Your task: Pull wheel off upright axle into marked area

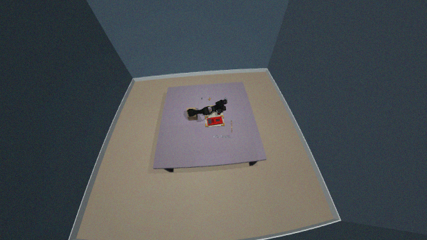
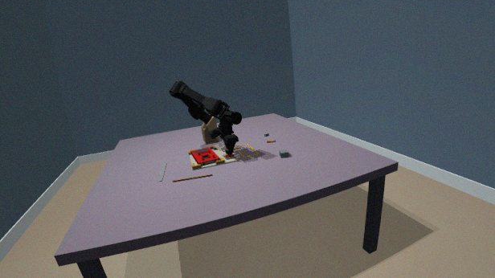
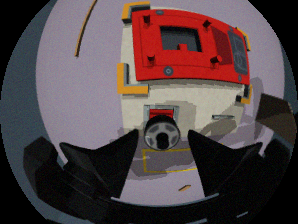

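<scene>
Now: the dark grey wheel right at my gripper tip. Also, from my gripper tip: thin brown stick 230 mm to the right, 130 mm ahead, 30 mm below; board 90 mm to the right, 70 mm behind, 30 mm below; upright axle right at my gripper tip.
</scene>
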